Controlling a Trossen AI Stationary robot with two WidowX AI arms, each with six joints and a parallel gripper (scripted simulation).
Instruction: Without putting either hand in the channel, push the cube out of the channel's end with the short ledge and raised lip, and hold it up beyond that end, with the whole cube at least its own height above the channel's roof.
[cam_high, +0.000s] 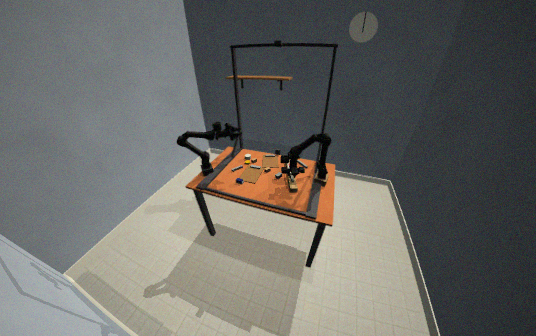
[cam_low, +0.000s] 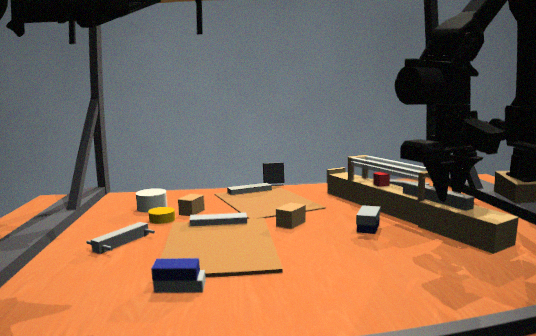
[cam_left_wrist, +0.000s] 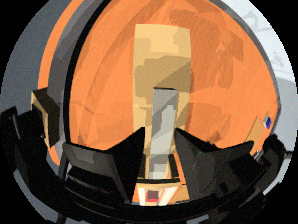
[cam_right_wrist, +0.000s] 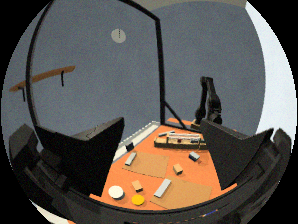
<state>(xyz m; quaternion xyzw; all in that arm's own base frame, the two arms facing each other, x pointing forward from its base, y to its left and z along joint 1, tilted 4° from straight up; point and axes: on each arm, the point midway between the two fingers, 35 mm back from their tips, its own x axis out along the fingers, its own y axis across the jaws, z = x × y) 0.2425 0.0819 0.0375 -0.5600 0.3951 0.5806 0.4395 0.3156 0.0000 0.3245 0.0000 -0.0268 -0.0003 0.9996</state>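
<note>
My left gripper is now 150 mm past the tan channel, 20 mm to the left of it and 30 mm above it. From my left hand the other things lie so: yellow disc: 250 mm behind, 450 mm to the right, 80 mm below; pegged bar: 140 mm behind, 520 mm to the right, 80 mm below.
</note>
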